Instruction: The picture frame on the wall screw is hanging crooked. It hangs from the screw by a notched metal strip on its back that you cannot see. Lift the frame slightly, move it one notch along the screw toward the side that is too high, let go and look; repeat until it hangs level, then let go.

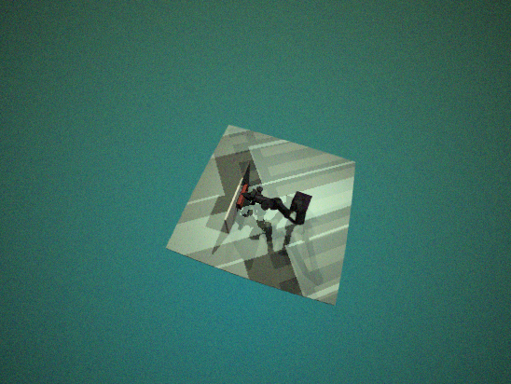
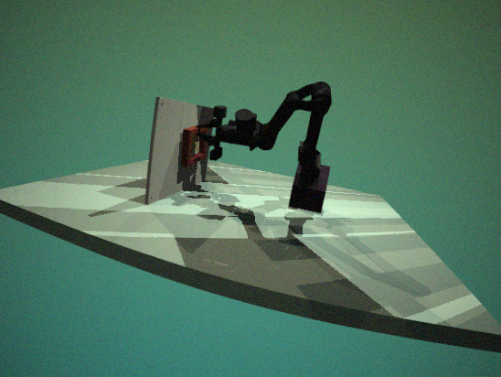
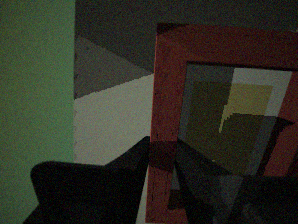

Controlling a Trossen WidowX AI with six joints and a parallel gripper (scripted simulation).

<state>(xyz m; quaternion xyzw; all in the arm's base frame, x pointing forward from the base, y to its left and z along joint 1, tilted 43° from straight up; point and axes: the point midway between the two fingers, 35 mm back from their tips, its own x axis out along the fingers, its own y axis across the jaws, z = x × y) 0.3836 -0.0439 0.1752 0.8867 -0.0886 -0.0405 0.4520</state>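
Right now my gripper tip is 50 mm above the red picture frame and 10 mm to the left of it. From my gripper tip the other things lie so: grey wall panel (70 mm below, 20 mm ahead, 10 mm to the left).
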